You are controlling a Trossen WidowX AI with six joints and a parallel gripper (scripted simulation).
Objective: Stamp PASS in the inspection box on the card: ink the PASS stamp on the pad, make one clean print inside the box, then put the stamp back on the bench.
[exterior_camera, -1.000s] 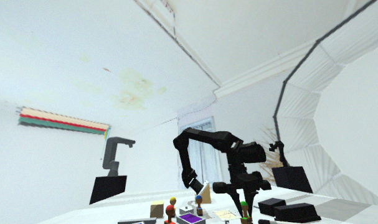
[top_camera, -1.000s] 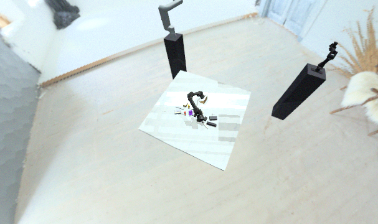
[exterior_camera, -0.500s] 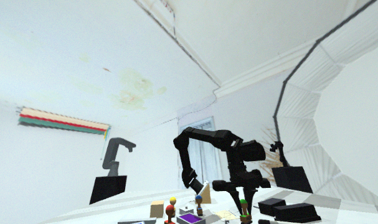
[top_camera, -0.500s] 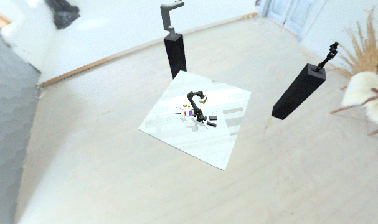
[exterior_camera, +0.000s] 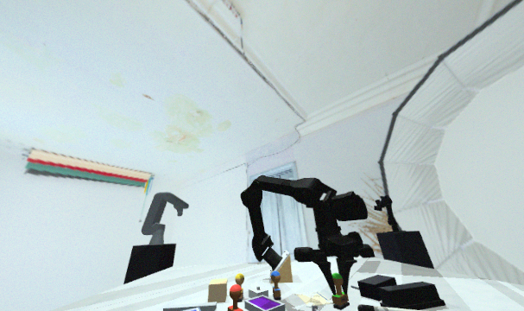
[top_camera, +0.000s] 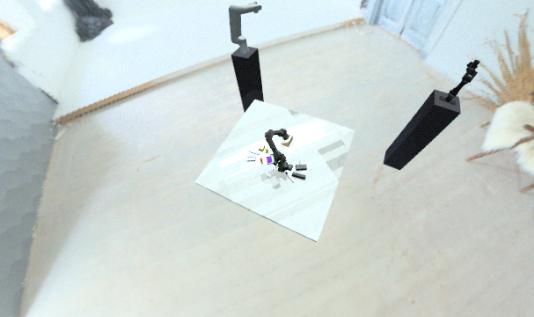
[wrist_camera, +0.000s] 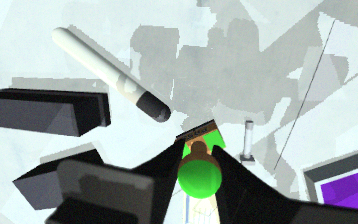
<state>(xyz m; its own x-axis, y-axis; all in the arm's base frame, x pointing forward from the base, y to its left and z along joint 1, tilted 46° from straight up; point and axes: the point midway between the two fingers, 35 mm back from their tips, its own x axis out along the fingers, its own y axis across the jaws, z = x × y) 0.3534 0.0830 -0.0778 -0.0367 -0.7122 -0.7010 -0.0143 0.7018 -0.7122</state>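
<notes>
Right now my gripper tip is 5 cm past the purple ink pad, 18 cm to the left of it and 3 cm above it. From my gripper tip the other things lie so: cream card: 11 cm behind, 4 cm to the right, 4 cm below; green-knobbed stamp: right at my gripper tip; marker: 3 cm ahead, 7 cm to the left, 3 cm below.
</notes>
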